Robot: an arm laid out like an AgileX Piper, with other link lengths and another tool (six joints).
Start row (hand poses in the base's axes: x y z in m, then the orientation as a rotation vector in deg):
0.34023, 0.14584, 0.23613, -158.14, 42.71, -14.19
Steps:
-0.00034, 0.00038, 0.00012, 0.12, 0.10, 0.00
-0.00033, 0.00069, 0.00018, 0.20, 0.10, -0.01
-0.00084, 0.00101, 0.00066, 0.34, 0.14, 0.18
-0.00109, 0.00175, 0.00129, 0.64, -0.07, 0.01
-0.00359, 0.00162, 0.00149, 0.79, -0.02, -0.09
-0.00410, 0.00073, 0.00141, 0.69, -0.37, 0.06
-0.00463, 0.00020, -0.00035, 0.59, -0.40, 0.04
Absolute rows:
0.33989, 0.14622, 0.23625, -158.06, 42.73, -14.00
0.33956, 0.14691, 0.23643, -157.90, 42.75, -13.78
0.33872, 0.14792, 0.23709, -157.68, 42.51, -13.40
0.33763, 0.14967, 0.23838, -157.06, 42.43, -13.22
0.33404, 0.15129, 0.23987, -156.28, 42.48, -12.93
0.32994, 0.15202, 0.24128, -155.53, 42.24, -13.12
0.32531, 0.15222, 0.24093, -154.86, 42.03, -13.39

